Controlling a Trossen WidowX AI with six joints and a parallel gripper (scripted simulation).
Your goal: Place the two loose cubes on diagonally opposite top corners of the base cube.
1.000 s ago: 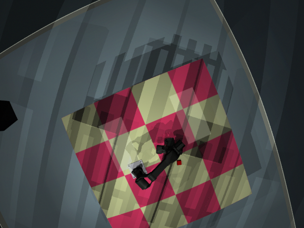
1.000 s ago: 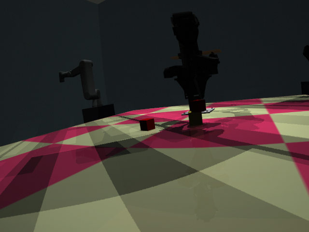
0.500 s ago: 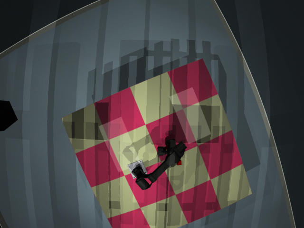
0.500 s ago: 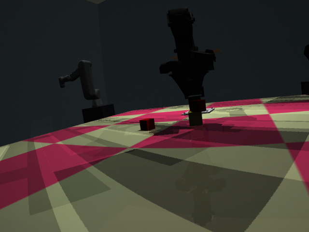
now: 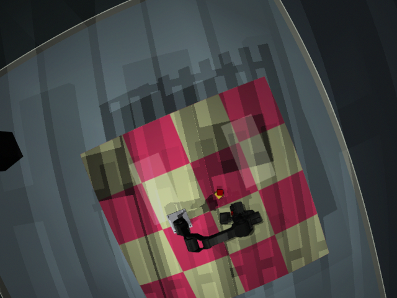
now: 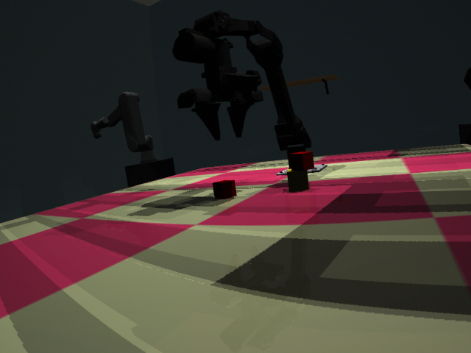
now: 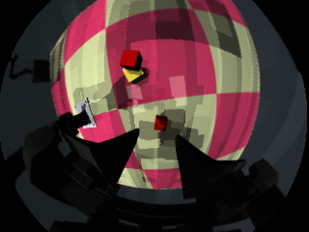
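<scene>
My gripper tip is 120 mm to the right of the yellow base cube, 100 mm above it and 20 mm past it.
</scene>
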